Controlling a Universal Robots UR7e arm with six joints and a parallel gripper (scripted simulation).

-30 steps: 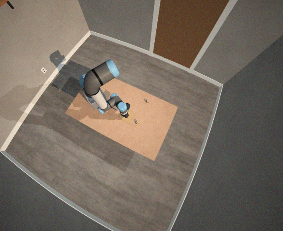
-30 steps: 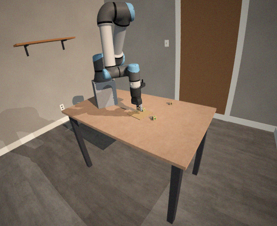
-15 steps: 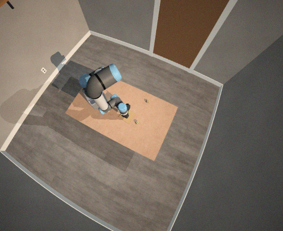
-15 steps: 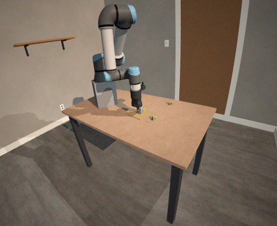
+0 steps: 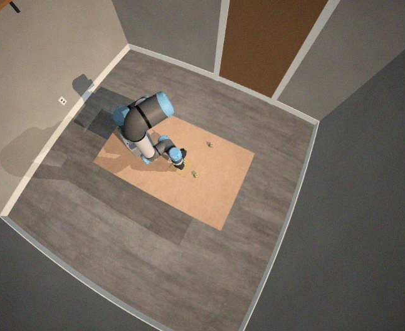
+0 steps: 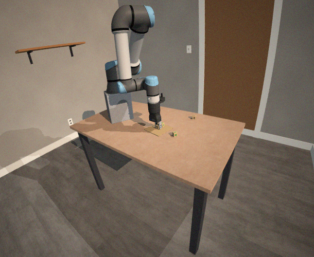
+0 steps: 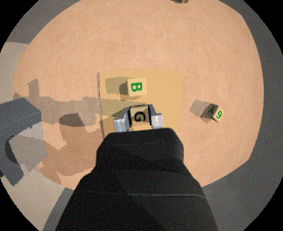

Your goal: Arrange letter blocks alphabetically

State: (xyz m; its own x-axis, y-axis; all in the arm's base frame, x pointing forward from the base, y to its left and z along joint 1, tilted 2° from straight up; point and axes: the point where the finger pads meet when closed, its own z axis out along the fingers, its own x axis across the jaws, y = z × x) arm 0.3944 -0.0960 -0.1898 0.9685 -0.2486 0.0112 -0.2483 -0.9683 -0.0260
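Now: the tan mat 20 mm below my hand.
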